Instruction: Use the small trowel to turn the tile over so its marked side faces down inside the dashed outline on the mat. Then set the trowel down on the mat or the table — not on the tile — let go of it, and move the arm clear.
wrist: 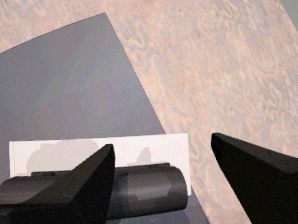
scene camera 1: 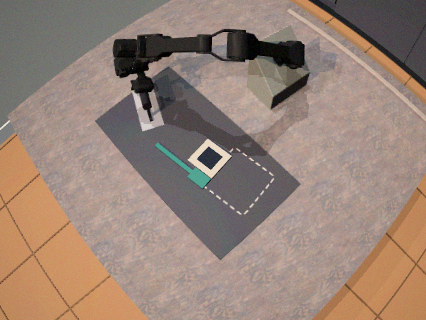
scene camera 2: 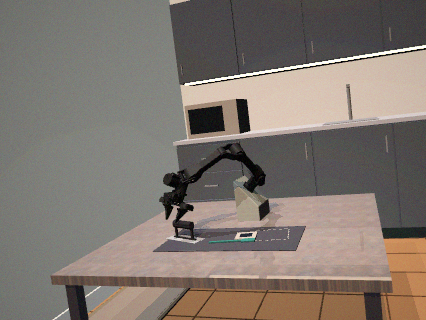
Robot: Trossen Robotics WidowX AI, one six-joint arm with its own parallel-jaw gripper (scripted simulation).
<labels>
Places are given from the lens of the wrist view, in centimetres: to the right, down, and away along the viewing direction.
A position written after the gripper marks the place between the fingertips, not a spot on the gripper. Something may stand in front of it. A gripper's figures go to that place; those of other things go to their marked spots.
gripper [wrist: 163,145]: 1, 2, 10
dark mat [wrist: 76,82]: -8, -4, 18
</labels>
